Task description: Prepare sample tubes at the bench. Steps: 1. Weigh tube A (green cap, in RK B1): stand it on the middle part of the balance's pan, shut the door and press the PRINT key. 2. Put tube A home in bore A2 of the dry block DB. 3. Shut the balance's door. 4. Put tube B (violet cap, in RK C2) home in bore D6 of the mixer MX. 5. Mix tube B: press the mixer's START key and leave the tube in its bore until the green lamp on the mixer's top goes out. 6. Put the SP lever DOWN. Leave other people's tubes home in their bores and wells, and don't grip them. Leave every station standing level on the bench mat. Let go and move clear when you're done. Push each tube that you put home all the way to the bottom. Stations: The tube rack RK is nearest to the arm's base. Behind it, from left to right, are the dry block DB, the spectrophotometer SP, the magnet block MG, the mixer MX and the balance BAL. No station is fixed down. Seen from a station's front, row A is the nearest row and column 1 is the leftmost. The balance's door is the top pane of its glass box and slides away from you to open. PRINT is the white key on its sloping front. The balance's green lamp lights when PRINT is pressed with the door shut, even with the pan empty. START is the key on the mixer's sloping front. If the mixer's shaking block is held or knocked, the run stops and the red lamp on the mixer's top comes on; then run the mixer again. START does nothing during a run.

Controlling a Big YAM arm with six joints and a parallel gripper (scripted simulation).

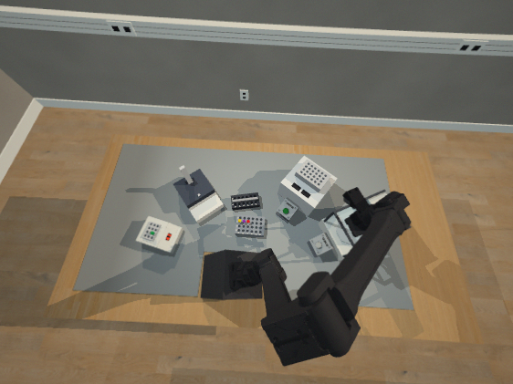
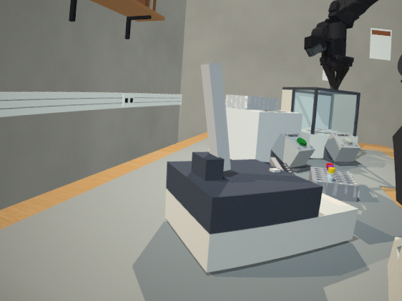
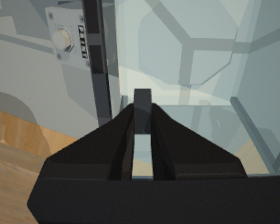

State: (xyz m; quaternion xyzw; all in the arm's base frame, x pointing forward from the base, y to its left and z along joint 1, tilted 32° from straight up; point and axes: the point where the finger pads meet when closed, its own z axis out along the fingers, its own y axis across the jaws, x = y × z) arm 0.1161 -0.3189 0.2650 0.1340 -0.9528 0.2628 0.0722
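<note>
Right now my hand is 110 mm short of the violet-capped tube B, 390 mm to the right of it and 190 mm above it. The rest, counted from my hand: eight-sided pan: 20 mm ahead, 50 mm to the right, 140 mm below; print key: 30 mm behind, 90 mm to the left, 150 mm below; balance door: 10 mm ahead, 30 mm to the right, 10 mm below.
</note>
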